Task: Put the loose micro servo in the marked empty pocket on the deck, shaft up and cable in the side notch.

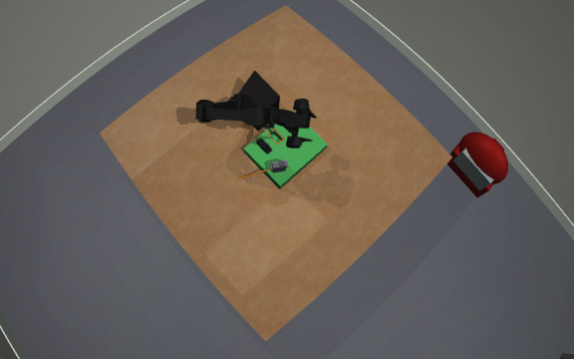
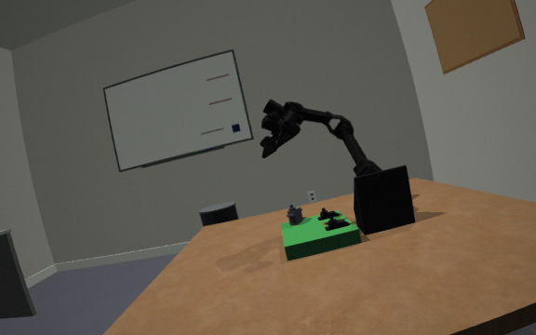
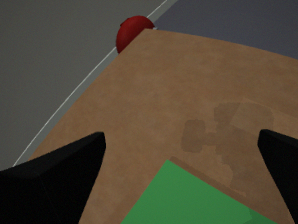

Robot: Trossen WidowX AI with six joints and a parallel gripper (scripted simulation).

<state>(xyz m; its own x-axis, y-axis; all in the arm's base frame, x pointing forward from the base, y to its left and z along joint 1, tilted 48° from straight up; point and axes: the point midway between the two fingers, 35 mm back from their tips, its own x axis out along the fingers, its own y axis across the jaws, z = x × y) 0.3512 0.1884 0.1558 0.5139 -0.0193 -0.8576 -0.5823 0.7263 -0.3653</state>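
Now: the green deck 320 mm below my gripper tip, 60 mm behind it and 30 mm to the right of it.
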